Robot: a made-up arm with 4 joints.
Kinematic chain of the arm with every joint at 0, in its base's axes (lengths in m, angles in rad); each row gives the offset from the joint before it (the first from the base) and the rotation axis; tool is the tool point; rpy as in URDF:
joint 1: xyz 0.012 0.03 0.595 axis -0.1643 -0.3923 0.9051
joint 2: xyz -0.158 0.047 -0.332 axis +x
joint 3: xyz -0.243 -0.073 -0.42 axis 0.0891 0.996 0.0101
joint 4: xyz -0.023 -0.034 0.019 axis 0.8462 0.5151 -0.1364
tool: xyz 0.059 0.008 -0.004 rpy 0 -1.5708 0
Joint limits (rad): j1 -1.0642..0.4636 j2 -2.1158..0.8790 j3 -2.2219..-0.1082 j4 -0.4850..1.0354
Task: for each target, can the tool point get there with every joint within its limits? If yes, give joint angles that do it. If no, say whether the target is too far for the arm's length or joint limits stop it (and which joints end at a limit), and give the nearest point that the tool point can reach.
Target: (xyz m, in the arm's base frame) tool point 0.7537 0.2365 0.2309
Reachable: no: joint limits stop it (at a limit: joint 1, joint 2, joint 4) | nearest point -0.0951 0.7076 0.1283 | short by 0.976 m
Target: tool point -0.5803 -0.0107 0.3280
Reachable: yes | joints -0.5791 -1.2409 -1.4387 -0.0774
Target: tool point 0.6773 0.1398 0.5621
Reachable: no: joint limits stop it (at a limit: joint 1, joint 3) | nearest point -0.1991 -0.3652 0.5001 | short by 1.013 m
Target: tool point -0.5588 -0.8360 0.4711
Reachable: no: too far | nearest point -0.3042 -0.4264 0.3727 | short by 0.492 m
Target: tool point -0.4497 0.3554 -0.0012
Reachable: yes | joints -0.6525 0.1128 -0.7522 0.1332
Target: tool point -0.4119 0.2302 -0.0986
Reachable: yes | joints -0.1110 0.4957 -1.6106 0.3855
